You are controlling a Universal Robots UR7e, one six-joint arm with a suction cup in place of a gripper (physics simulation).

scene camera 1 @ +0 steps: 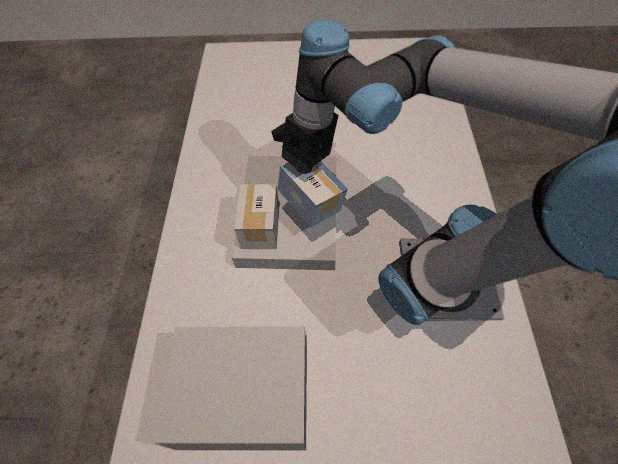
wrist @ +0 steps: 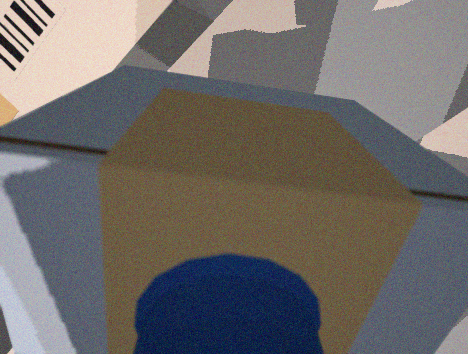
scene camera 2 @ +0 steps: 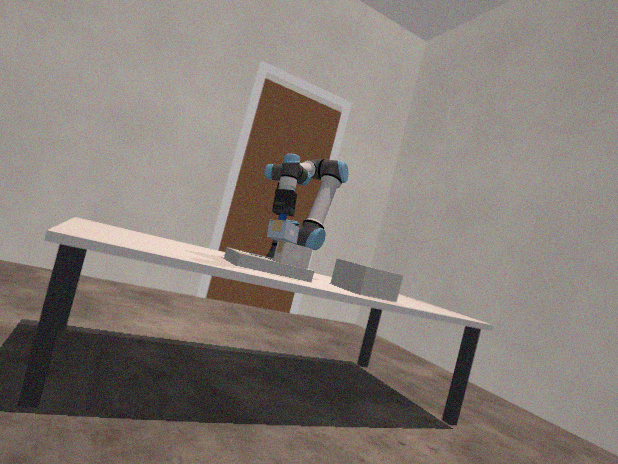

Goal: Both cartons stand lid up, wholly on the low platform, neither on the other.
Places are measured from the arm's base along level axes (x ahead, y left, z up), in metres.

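Pixels of known places: end effector, tool point: (wrist: 229,274) (scene camera 2: 281,224).
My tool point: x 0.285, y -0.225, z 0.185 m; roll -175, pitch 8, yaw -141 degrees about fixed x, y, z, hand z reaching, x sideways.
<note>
For each thing: its top centre in the pictures, then the offset to it from my tool point. Level surfaces: height alone.
- blue-grey carton, middle of its top: (scene camera 1: 310,174) (scene camera 2: 286,221) dx -0.012, dy +0.028, dz +0.021 m
- low platform, middle of its top: (wrist: 247,38) (scene camera 1: 288,203) (scene camera 2: 269,258) dx +0.038, dy -0.038, dz -0.154 m
- white carton, middle of its top: (scene camera 1: 255,205) (scene camera 2: 295,244) dx +0.114, dy +0.020, dz -0.068 m
- taller grey block, middle of its top: (scene camera 1: 234,380) (scene camera 2: 368,266) dx +0.191, dy +0.388, dz -0.082 m
- white table, its level: dz -0.202 m
My gripper (scene camera 1: 306,169) (scene camera 2: 282,217) (wrist: 227,305), a blue suction cup, is shut on the top of the blue-grey carton (scene camera 1: 298,196) (scene camera 2: 276,229) (wrist: 75,117). This carton hangs lid up, its label and tape on top, turned at an angle to the low platform (scene camera 1: 300,264) (scene camera 2: 265,266). A gap shows beneath it in the second scene view. It hangs over the right part of the platform, to the right of the white carton (scene camera 1: 256,215) (scene camera 2: 295,256) (wrist: 65,45). The white carton stands lid up on the left part of the low platform. The held carton's underside is hidden.
A taller grey block (scene camera 1: 230,385) (scene camera 2: 382,286) stands at the near left of the white table (scene camera 1: 425,390) (scene camera 2: 125,241). The arm's base (scene camera 1: 492,312) is bolted down to the right of the low platform. The arm reaches over the table's right side.
</note>
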